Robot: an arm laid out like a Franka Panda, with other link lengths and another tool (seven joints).
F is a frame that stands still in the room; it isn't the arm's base.
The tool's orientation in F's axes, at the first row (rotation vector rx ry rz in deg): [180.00 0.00 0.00]
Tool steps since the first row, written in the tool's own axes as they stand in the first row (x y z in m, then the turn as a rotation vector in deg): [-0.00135 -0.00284 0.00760 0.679 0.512 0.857]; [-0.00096 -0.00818 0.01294 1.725 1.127 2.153]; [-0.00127 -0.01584 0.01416 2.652 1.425 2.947]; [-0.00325 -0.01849 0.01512 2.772 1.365 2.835]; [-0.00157 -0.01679 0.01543 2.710 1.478 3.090]
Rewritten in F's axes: [-0.00135 0.00284 -0.00760 0.679 -0.512 -0.857]; [-0.00096 0.00818 -0.01294 1.725 -1.127 -2.153]; [-0.00127 0.01584 -0.01416 2.652 -1.425 -2.947]; [-0.00325 0.01849 -0.01512 2.772 -1.365 -2.835]; [-0.00157 0.01679 -0.01543 2.710 -1.478 -3.090]
